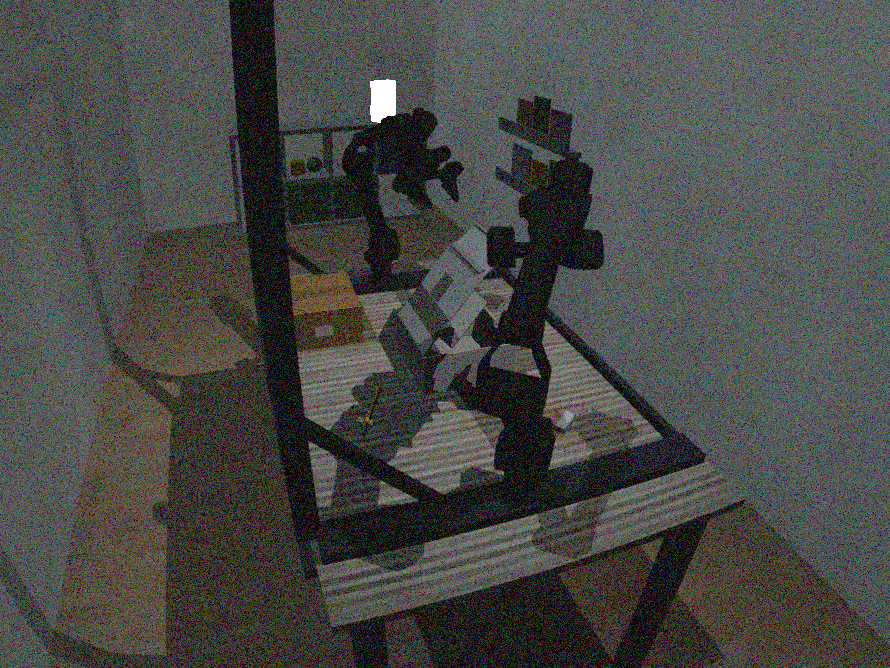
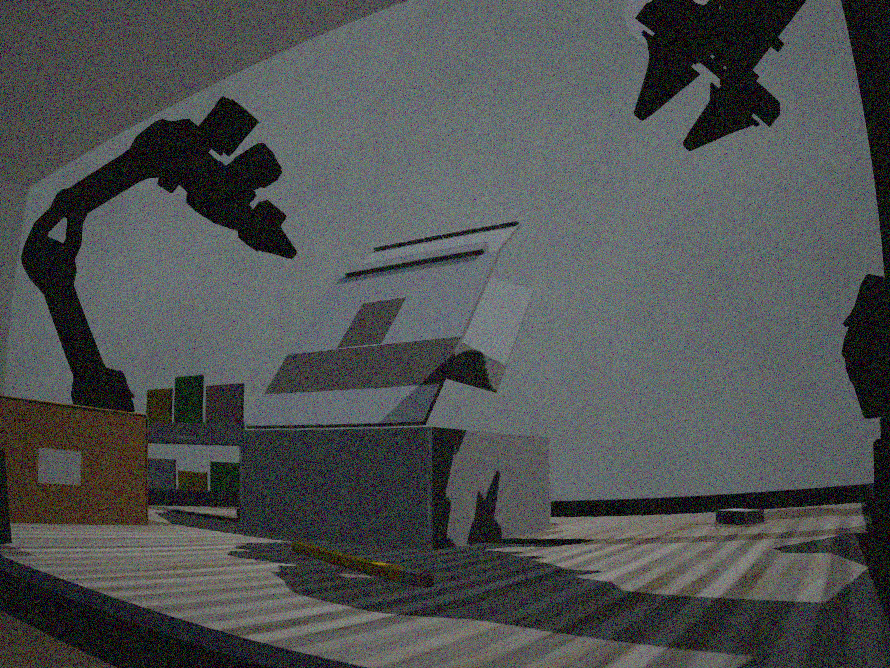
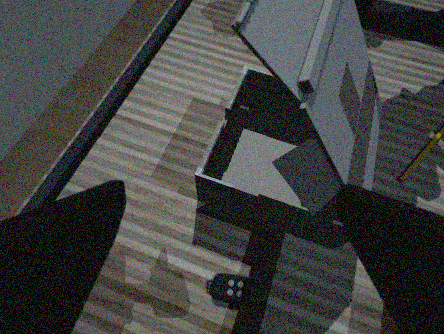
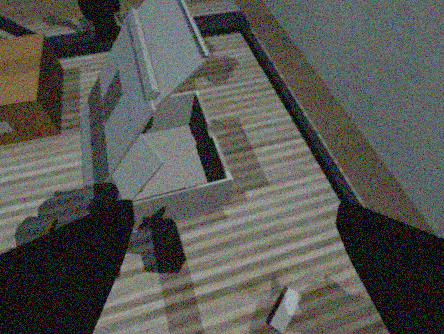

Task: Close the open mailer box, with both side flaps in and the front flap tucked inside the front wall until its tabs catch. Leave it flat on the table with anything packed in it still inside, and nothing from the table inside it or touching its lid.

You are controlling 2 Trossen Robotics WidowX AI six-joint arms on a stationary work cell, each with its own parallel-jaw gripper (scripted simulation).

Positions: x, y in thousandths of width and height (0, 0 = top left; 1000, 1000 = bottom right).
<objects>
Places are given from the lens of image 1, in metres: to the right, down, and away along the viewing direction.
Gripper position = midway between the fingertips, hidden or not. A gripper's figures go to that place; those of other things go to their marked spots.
my left gripper (image 1: 499, 306): 0.00, -0.31, 1.42
my right gripper (image 1: 602, 390): 0.16, -0.13, 1.03
</objects>
